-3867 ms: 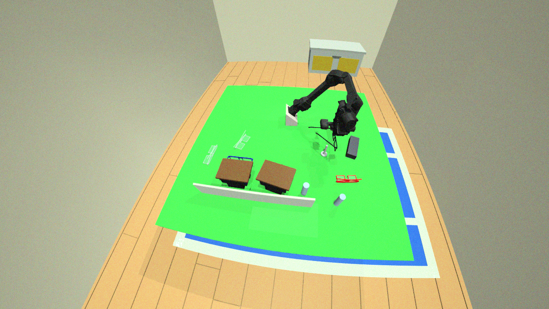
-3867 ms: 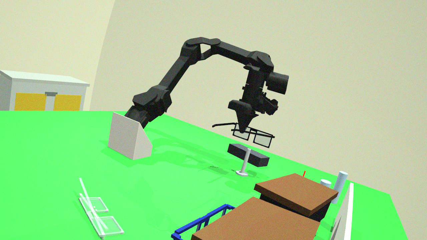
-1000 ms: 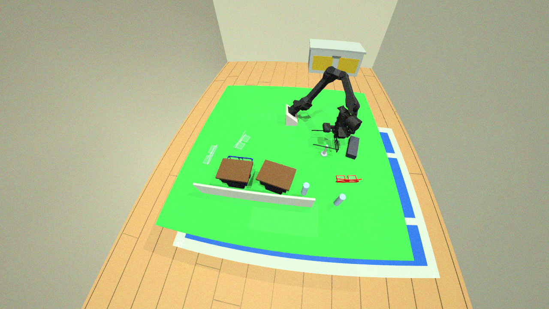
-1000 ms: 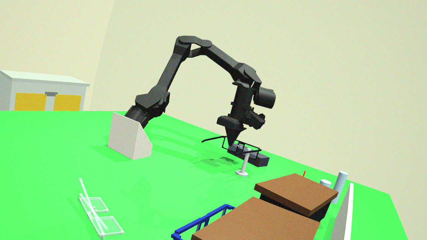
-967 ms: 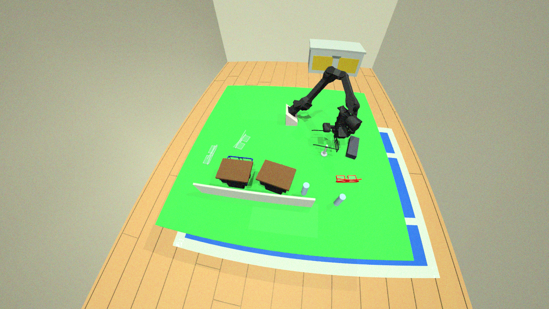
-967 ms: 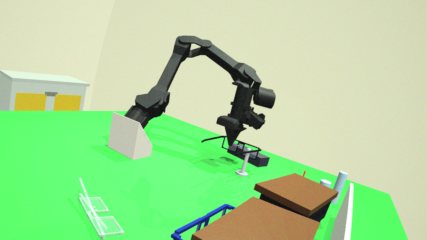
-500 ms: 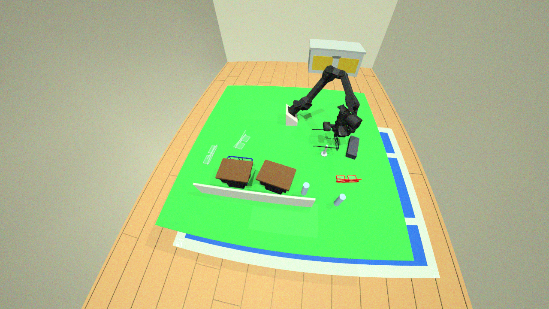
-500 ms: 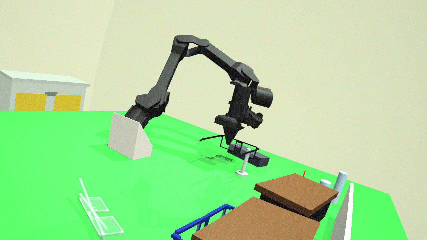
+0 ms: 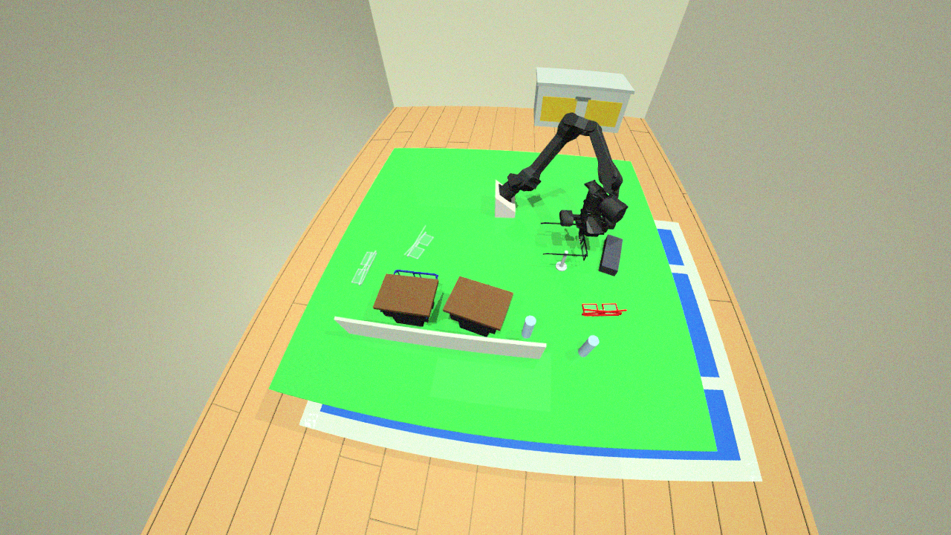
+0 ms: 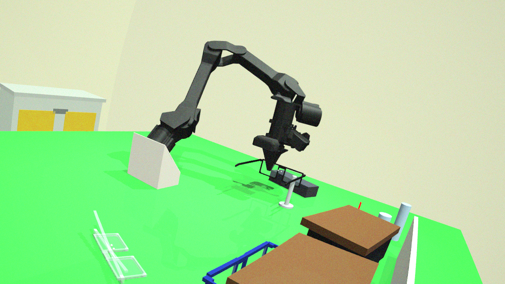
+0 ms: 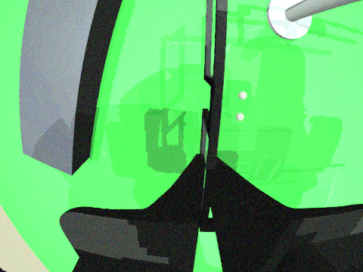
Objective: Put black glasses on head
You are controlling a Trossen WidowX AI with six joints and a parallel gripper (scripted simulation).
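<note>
Now: the white peg 9 cm ahead of my gripper tip, 8 cm to the right of it and 3 cm below it. Round my gripper tip: low white wall: 50 cm to the right, 37 cm ahead; then dark block: 11 cm to the left, 6 cm ahead, 4 cm below.
</note>
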